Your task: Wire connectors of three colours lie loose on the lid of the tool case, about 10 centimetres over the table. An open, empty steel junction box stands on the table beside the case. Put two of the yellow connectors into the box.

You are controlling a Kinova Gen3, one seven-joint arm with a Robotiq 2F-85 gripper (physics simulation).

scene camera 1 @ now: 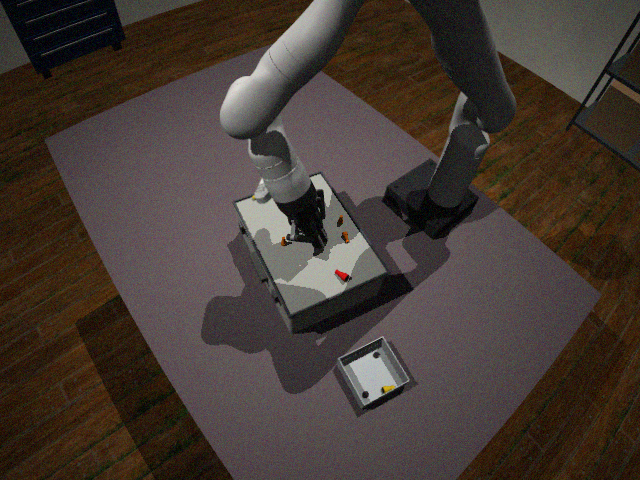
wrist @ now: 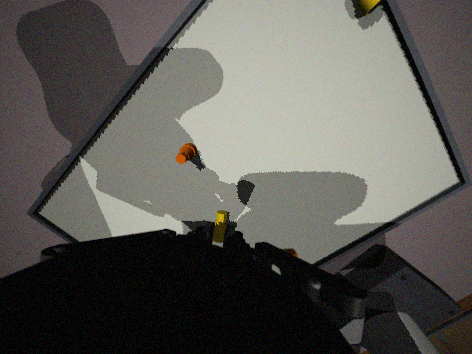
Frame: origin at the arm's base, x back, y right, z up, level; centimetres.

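Where they show: gripper, fingertip midpoint: (scene camera 1: 322,243) (wrist: 220,234); arm's base, link origin: (scene camera 1: 444,193) (wrist: 385,327).
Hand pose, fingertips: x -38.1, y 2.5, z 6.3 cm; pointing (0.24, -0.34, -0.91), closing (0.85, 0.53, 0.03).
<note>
Each offset is from my fingertips to the top centre of the thing. "spot": to the spot under its first point.
My gripper (scene camera 1: 318,249) (wrist: 220,234) is low over the middle of the tool case lid @(spot: dx -6.8, dy +13.7, dz -0.3 cm) (scene camera 1: 258,215) (wrist: 300,125), shut on a yellow connector @(dx -0.7, dy +1.0, dz +1.2 cm) (wrist: 220,227), whose narrow end shows between the fingertips in the wrist view. The fingers hide it in the scene view. Whether it touches the lid is hard to tell. Another yellow connector @(dx -4.2, dy +18.1, dz +1.2 cm) (scene camera 1: 254,197) (wrist: 369,5) lies at the lid's far left corner, partly hidden by the arm in the scene view. A third yellow connector @(dx -5.3, dy -29.7, dz -8.9 cm) (scene camera 1: 387,388) lies inside the open steel junction box @(dx -6.0, dy -25.3, dz -6.7 cm) (scene camera 1: 368,373), near its front wall.
An orange connector @(dx -6.3, dy +4.6, dz +1.9 cm) (scene camera 1: 283,241) (wrist: 186,153) lies left of the gripper. Two more orange connectors @(dx +6.6, dy +2.3, dz +1.9 cm) (scene camera 1: 340,220) @(dx +5.0, dy -1.6, dz +0.9 cm) (scene camera 1: 345,237) lie to its right on the lid. A red connector @(dx -1.4, dy -8.1, dz +1.3 cm) (scene camera 1: 341,274) lies toward the lid's front. The box stands on the table in front of the case.
</note>
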